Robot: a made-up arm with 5 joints. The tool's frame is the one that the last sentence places. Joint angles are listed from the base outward.
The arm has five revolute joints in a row. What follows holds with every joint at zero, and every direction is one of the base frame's. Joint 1 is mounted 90 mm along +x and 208 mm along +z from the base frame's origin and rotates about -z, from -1.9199 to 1.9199 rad. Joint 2 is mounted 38 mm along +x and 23 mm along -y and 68 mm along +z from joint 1 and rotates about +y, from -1.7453 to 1.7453 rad. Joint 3 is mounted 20 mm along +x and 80 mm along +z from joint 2 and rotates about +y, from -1.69 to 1.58 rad. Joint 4 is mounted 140 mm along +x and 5 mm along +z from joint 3 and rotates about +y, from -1.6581 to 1.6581 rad. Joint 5 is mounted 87 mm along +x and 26 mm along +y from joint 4 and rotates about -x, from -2.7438 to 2.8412 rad. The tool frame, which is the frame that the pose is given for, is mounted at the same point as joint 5; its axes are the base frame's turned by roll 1.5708, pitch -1.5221 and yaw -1.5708 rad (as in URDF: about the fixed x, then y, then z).
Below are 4 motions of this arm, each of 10 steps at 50 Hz.
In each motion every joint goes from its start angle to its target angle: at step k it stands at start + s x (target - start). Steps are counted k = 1, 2, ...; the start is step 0. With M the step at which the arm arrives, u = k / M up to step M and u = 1 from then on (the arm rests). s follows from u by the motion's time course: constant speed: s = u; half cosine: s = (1 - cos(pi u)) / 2; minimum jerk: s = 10 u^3 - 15 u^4 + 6 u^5.
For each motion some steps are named. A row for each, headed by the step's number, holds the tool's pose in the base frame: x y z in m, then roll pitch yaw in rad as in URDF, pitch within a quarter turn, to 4 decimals.
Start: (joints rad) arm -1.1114 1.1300 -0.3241 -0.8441 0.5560
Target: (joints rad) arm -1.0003 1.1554 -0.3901 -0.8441 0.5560
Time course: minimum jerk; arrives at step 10
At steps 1, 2, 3, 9, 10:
1: 0.2234 0.2758 0.1979 -1.6500 -1.0622 2.7505
2: 0.2250 0.2753 0.1981 -1.6541 -1.0620 2.7486
3: 0.2285 0.2741 0.1987 -1.6629 -1.0617 2.7445
9: 0.2549 0.2630 0.2034 -1.7312 -1.0580 2.7121
10: 0.2551 0.2629 0.2035 -1.7319 -1.0579 2.7118

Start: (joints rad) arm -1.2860 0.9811 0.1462 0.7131 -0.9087
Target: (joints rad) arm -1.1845 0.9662 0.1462 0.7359 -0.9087
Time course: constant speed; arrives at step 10
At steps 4, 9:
4: 0.1375 0.1500 0.0966 -0.2249 0.1557 0.2704
9: 0.1451 0.1478 0.0978 -0.2282 0.1579 0.2191

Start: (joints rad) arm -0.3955 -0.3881 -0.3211 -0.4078 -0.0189
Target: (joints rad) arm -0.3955 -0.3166 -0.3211 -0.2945 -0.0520
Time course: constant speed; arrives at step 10
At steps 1, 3, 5, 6, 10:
1: 0.2458 0.0683 0.5294 3.1054 -0.4710 -2.6665
3: 0.2507 0.0703 0.5265 3.0984 -0.5076 -2.6574
5: 0.2556 0.0724 0.5236 3.0905 -0.5440 -2.6477
6: 0.2580 0.0734 0.5220 3.0863 -0.5623 -2.6427
10: 0.2674 0.0773 0.5155 3.0671 -0.6348 -2.6209

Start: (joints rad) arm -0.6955 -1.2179 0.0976 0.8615 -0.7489
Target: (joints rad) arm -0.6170 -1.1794 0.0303 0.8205 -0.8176
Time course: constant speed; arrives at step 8
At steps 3, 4, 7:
3: 0.1739 0.0698 0.4767 1.9508 -0.7107 -1.1596
4: 0.1742 0.0687 0.4779 1.9591 -0.7005 -1.1724
7: 0.1751 0.0653 0.4816 1.9836 -0.6700 -1.2095

